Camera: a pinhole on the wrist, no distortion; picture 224 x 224 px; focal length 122.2 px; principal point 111.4 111.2 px. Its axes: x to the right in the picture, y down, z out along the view. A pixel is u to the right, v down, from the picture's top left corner.
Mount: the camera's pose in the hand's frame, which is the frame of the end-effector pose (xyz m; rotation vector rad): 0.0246 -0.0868 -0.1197 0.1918 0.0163 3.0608
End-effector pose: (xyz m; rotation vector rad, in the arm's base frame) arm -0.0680 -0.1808 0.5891 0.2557 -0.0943 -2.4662
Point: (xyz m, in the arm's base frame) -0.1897 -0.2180 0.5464
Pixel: 24 66
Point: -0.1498 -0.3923 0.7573
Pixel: 78 22
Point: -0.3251 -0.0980 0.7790
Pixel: 93 147
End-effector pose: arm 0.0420 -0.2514 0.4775 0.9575 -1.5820 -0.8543
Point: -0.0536 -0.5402 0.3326
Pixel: 27 180
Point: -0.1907 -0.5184 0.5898
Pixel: 26 67
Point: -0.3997 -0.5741 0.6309
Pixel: 43 72
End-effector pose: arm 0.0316 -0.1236 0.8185 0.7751 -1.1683 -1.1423
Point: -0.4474 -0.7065 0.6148
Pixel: 10 195
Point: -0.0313 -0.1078 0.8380
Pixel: 154 53
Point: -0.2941 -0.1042 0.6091
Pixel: 156 179
